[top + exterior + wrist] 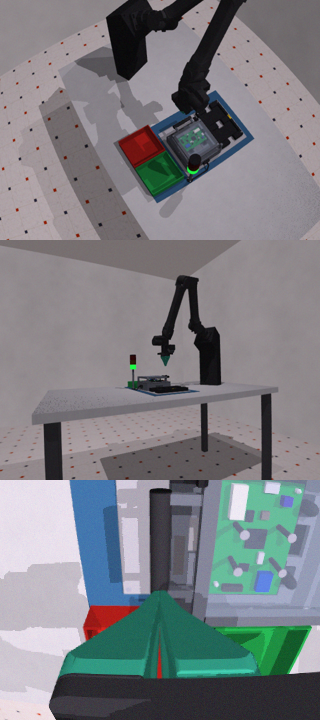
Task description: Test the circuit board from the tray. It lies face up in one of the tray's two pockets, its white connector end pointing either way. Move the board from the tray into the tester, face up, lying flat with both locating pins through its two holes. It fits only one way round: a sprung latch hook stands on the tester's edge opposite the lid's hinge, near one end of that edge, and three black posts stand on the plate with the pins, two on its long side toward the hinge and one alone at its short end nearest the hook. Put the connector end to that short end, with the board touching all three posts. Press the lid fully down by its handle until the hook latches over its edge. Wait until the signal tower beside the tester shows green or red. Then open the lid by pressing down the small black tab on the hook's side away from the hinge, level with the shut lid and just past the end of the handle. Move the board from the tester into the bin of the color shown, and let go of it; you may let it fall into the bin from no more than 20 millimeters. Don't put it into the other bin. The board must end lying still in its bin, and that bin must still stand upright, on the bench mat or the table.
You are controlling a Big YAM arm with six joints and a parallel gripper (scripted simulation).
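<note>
Now: the latch hook 10 mm ahead of my hand, 60 mm to the left of it and 90 mm below it. Also, from my hand: green circuit board (80 mm ahead, 10 mm to the left, 110 mm below); tester lid (90 mm ahead, 10 mm to the left, 90 mm below); tester plate (90 mm ahead, 20 mm to the left, 110 mm below).
</note>
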